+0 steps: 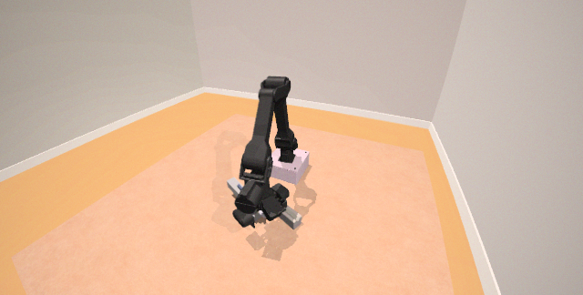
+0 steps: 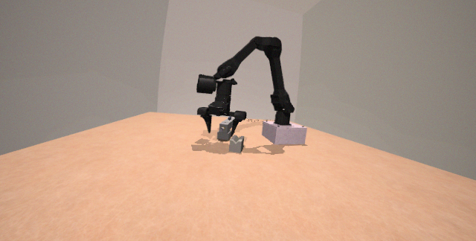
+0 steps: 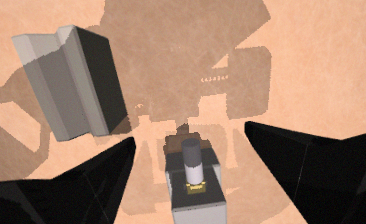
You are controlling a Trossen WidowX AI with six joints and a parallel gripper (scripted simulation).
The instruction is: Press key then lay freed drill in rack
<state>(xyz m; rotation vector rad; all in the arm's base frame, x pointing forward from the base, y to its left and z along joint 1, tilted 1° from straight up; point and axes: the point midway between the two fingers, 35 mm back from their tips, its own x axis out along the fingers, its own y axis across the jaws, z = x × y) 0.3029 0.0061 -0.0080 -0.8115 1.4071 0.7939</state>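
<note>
Now: gripper tip 5 cm to the left of the drill, 3 cm past it and 2 cm below it. The rest, counted from my gripper tip: grey rack: 8 cm to the left, 4 cm behind, 1 cm below; then blue key: 12 cm to the right, 8 cm behind, 2 cm above.
</note>
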